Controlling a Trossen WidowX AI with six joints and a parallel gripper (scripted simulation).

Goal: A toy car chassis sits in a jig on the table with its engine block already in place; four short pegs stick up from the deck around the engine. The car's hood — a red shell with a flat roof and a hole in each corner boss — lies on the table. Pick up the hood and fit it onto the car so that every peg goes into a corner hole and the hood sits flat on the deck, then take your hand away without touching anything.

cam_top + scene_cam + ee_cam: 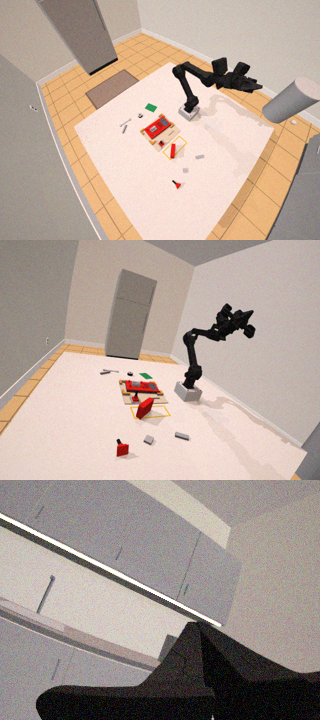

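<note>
Right now the red hood is 27 cm ahead of my gripper tip, 17 cm to the right of it and 53 cm below it. Round my gripper tip: wrench (33 cm ahead, 65 cm to the right, 57 cm below); green card (7 cm ahead, 58 cm to the right, 57 cm below); black ring (20 cm ahead, 59 cm to the right, 56 cm below).
</note>
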